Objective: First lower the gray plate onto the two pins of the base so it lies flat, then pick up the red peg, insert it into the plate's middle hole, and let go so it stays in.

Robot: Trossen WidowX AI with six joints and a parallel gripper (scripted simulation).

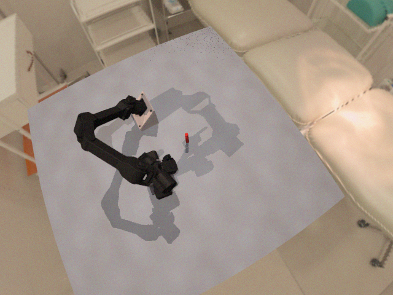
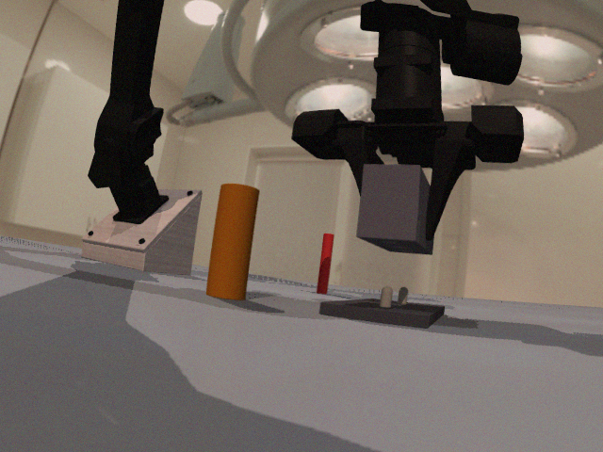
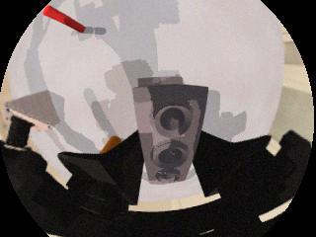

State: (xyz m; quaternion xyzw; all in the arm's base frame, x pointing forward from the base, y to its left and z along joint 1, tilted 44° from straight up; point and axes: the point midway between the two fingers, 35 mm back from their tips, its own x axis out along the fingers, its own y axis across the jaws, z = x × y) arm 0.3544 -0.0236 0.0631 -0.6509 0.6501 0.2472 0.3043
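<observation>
My gripper tip is 30 mm below the gray plate. Also, from my gripper tip: red peg 190 mm to the left, 120 mm behind, 20 mm below; orange cylinder 110 mm behind, 60 mm to the right, 20 mm below; dark base 50 mm below.
</observation>
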